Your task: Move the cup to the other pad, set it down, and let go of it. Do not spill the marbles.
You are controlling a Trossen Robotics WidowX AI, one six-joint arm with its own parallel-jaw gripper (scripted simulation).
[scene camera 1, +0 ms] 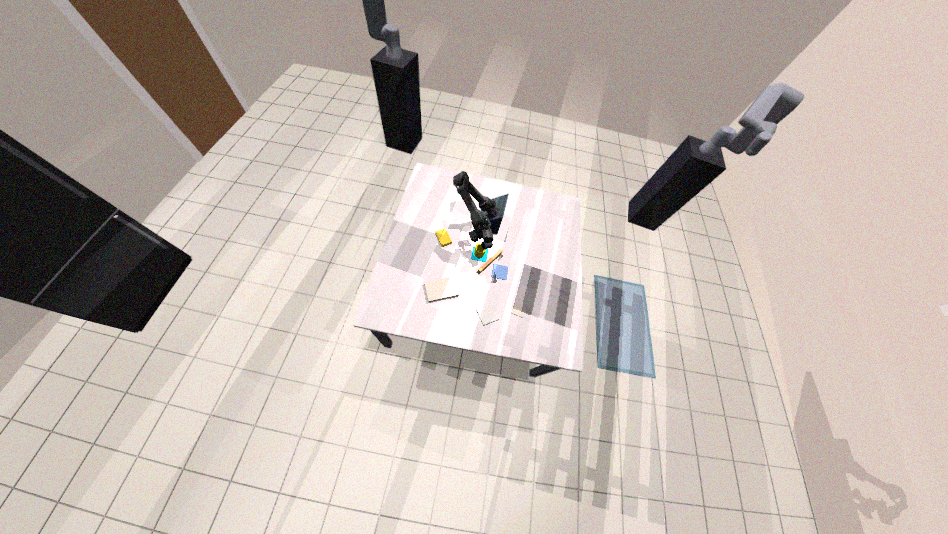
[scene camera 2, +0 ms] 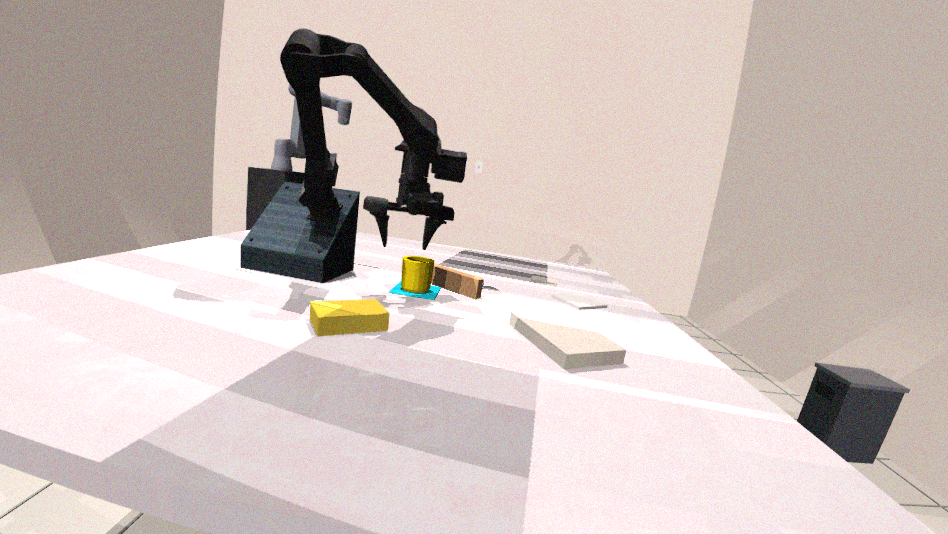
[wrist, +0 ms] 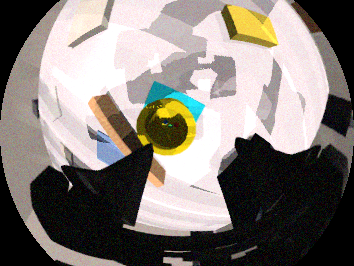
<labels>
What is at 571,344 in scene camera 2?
A beige slab.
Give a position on a wooden block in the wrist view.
At 110,119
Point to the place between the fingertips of my gripper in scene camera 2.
404,248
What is my gripper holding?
Nothing.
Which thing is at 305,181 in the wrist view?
My gripper.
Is my gripper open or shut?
Open.
</labels>
